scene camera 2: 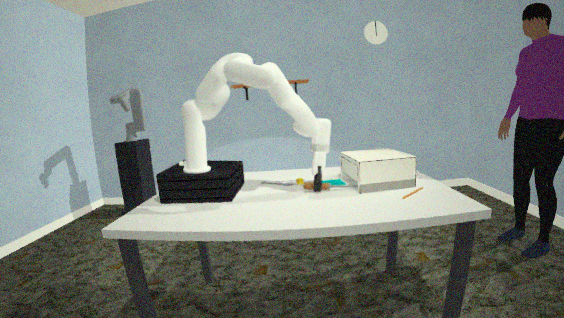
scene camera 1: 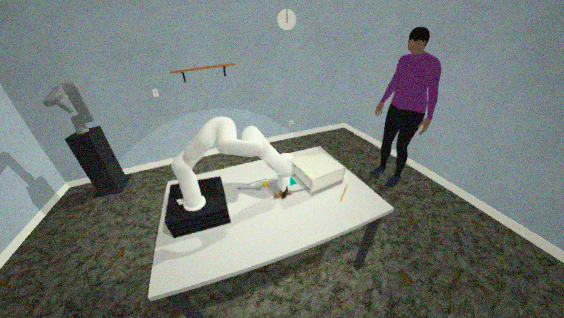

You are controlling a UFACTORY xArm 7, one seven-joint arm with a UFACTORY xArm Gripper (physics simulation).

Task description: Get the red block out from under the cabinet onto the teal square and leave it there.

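Pixels of known places: gripper, fingertip midpoint: [scene camera 2: 316, 190] [scene camera 1: 282, 196]; arm's base, origin of the base link: [scene camera 2: 196, 170] [scene camera 1: 194, 203].
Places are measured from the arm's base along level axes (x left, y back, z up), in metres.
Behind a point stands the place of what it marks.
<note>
The white cabinet [scene camera 1: 327, 167] {x 0.032, y -0.859, z 0.012 m} [scene camera 2: 387, 170] {x -0.035, y -0.829, z -0.036 m} stands on the right part of the table. The red block does not show in either view; the space under the cabinet is hidden. The teal square [scene camera 1: 293, 182] {x 0.127, y -0.648, z -0.123 m} [scene camera 2: 335, 182] {x 0.153, y -0.622, z -0.123 m} lies left of the cabinet, partly behind the arm in scene camera 1. My gripper [scene camera 1: 284, 193] {x 0.012, y -0.528, z -0.116 m} [scene camera 2: 318, 187] {x 0.012, y -0.528, z -0.116 m} is shut on the brown handle [scene camera 1: 277, 195] {x -0.001, y -0.490, z -0.088 m} [scene camera 2: 308, 185] {x -0.004, y -0.493, z -0.089 m} of a tool, low over the table in front of the teal square. The tool's thin grey rod points right to the cabinet's lower left side.
A small yellow object [scene camera 1: 265, 184] {x 0.155, y -0.450, z -0.104 m} [scene camera 2: 299, 181] {x 0.150, y -0.449, z -0.108 m} and a thin grey tool [scene camera 1: 249, 187] {x 0.170, y -0.336, z -0.119 m} [scene camera 2: 275, 183] {x 0.174, y -0.330, z -0.118 m} lie left of the gripper. An orange stick [scene camera 1: 344, 193] {x -0.113, y -0.911, z -0.119 m} [scene camera 2: 413, 193] {x -0.112, y -0.920, z -0.120 m} lies in front of the cabinet, to the right. A person [scene camera 1: 419, 82] [scene camera 2: 542, 80] stands beyond the table's right end.
</note>
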